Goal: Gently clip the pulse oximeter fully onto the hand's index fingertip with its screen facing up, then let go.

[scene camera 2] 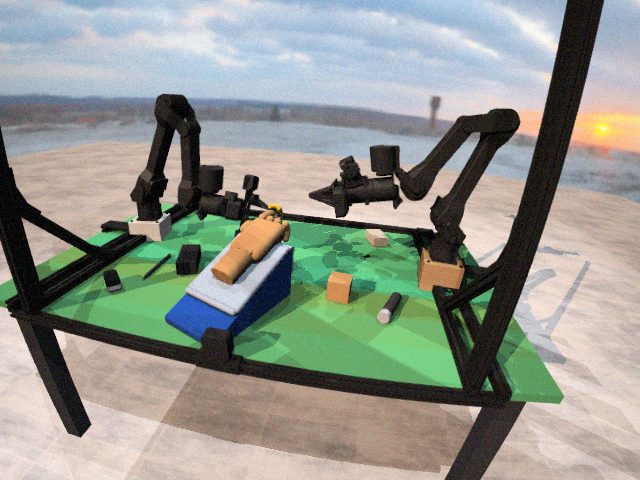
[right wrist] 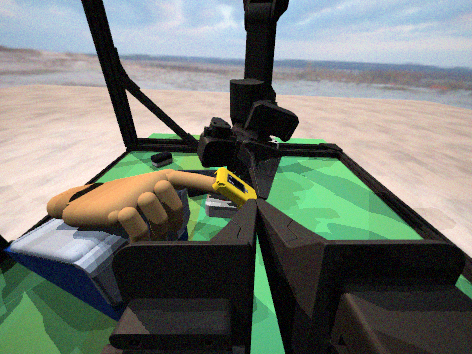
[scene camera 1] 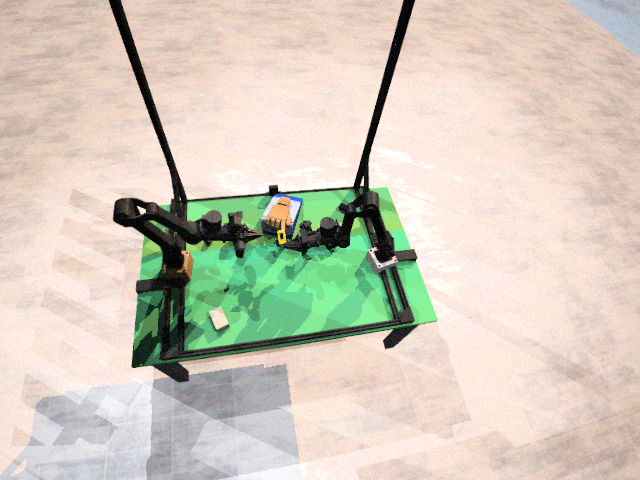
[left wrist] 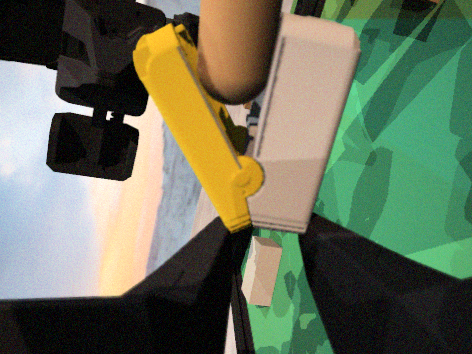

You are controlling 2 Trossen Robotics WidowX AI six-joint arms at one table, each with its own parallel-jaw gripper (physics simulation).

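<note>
The pulse oximeter has a yellow half with a dark screen facing up, tilted in the right wrist view, and a pale lower half. My left gripper is shut on its hinge-side end, and its jaws are spread. The hand's index finger lies between the jaws, its tip short of the hinge; it seems close to both pads, contact unclear. The tan hand rests palm down. My right gripper is shut and empty, in the air beside the oximeter.
The hand lies on a blue wedge with a pale pad. An orange cube, a dark cylinder, a black block, a pen, a small black item and a cream block lie on the table.
</note>
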